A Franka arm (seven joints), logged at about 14 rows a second.
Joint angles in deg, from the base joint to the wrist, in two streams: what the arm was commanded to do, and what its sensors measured. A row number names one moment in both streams.
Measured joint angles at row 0:
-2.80, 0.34, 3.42, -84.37, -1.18, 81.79, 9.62
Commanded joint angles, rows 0 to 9:
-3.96, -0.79, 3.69, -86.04, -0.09, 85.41, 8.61
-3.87, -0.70, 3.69, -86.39, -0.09, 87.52, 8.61
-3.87, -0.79, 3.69, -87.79, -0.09, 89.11, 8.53
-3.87, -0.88, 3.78, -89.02, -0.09, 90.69, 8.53
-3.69, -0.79, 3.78, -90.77, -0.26, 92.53, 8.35
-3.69, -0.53, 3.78, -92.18, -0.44, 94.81, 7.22
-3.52, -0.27, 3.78, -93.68, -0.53, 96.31, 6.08
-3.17, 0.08, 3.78, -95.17, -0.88, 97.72, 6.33
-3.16, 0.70, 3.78, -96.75, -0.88, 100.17, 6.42
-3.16, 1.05, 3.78, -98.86, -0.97, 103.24, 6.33
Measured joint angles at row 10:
-2.80, 1.21, 3.53, -94.35, -1.20, 98.30, 8.16
